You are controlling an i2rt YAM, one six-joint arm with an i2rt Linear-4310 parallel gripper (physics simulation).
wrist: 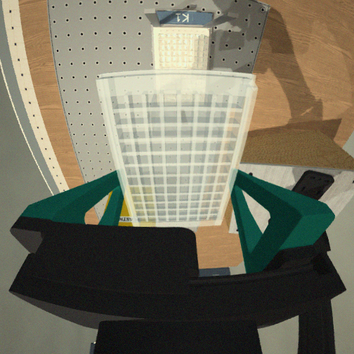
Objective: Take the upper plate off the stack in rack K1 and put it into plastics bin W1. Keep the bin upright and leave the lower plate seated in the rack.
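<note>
My gripper point(176, 174) is shut on the upper plate point(182, 145), a clear gridded plate held by its two long sides between the green fingers. The plate is apart from the rack and covers much of the view. Beyond it, at the top of the view, the lower plate point(172, 47) sits in rack K1 point(201, 19), whose blue label faces up. A yellow surface with part of the lettering "ASTIC" point(113, 215) shows behind the left finger; it appears to belong to plastics bin W1, which is mostly hidden.
A grey perforated board point(90, 75) lies under the rack on the wooden table point(295, 60). At right are a brown textured block point(295, 147), a pale panel point(280, 182) and a dark object point(316, 184). A dark blue piece point(215, 272) shows below the plate.
</note>
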